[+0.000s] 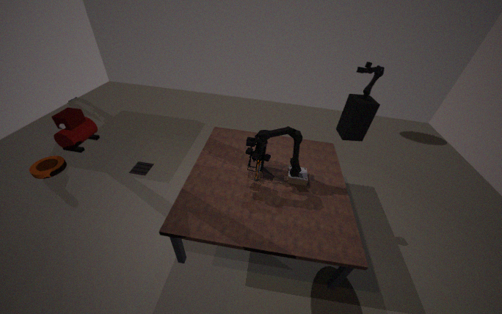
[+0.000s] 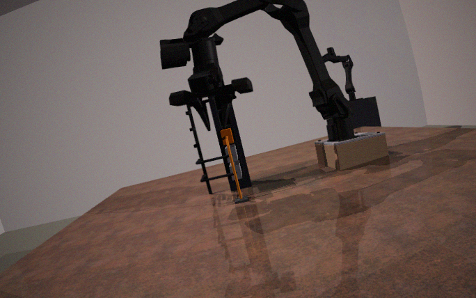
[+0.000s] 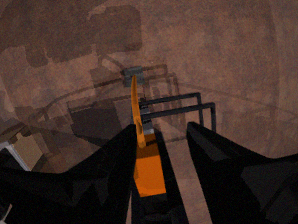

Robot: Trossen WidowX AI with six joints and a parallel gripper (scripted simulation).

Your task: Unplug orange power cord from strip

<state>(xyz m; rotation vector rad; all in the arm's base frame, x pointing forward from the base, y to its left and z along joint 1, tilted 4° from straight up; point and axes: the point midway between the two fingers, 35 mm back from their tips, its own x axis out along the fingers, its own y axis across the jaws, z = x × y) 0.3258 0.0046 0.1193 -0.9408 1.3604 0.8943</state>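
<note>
Now: gripper tip 6 cm to the left of the orange plug, 3 cm past it and 1 cm above it.
</note>
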